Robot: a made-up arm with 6 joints.
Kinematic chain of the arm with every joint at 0, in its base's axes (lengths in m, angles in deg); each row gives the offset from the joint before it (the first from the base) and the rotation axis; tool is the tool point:
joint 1: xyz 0 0 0.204 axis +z
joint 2: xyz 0 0 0 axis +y
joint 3: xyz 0 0 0.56 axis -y
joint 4: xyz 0 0 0 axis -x
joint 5: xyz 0.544 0 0 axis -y
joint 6: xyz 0 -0.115 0 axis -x
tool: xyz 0 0 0
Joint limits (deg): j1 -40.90..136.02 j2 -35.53..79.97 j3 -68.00..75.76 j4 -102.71..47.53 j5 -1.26..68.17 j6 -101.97..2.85
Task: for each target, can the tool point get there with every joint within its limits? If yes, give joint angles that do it. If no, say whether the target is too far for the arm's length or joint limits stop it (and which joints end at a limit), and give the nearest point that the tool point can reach.
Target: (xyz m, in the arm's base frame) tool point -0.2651 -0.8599 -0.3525
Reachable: no: joint limits stop it (at a limit: joint 1, joint 2) | nearest point 0.2275 -0.3492 -0.2211 | short by 0.722 m
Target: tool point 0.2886 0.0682 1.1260
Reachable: yes | joints 36.10 -12.44 31.65 -2.35 25.38 -20.99
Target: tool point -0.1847 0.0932 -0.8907
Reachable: no: joint limits stop it (at a limit: joint 1, joint 2, joint 4) | nearest point -0.3007 0.2550 -0.2310 | short by 0.689 m
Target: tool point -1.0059 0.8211 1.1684
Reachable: no: too far | nearest point -0.6448 0.5871 0.8536 | short by 0.533 m
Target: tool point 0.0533 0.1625 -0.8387
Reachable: no: joint limits stop it (at a limit: joint 2) | nearest point 0.1170 0.3568 -0.2259 | short by 0.646 m
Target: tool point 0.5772 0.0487 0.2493
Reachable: yes | joints 15.54 27.79 -32.06 20.53 29.08 -15.04
